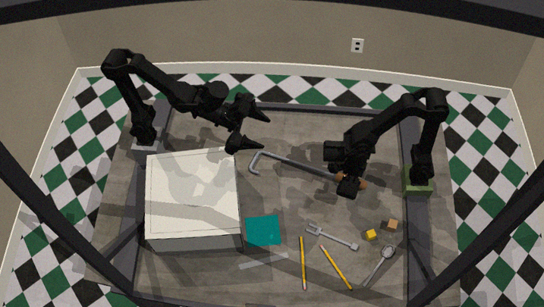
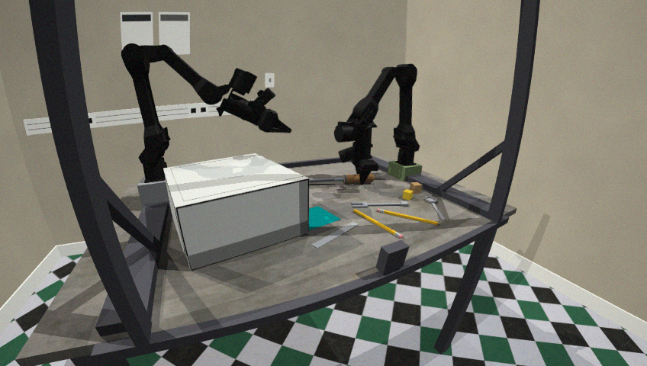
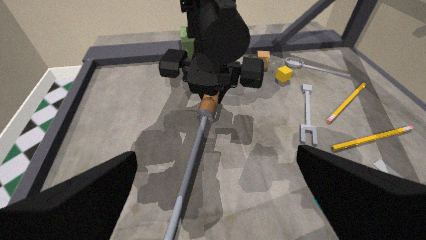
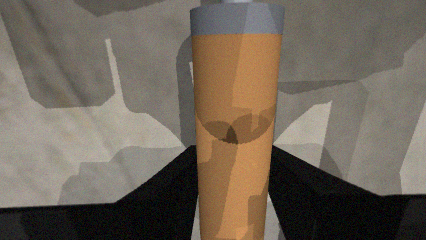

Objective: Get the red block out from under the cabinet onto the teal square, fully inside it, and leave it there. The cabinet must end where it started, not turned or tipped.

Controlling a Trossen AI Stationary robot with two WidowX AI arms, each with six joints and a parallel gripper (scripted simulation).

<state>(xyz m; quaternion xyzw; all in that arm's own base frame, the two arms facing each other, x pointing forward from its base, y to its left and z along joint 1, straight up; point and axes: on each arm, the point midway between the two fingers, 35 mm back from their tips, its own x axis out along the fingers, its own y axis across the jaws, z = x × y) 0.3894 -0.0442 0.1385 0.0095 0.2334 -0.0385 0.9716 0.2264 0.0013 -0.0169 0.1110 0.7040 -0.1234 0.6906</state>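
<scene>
My right hand is 25 cm to the right of the teal square, 20 cm past it and 4 cm above it. Also, from my right hand: tan cube (14 cm to the right, 14 cm behind, 2 cm below); yellow cube (18 cm behind, 8 cm to the right, 3 cm below); forked wrench (20 cm behind, 4 cm to the left, 3 cm below).
</scene>
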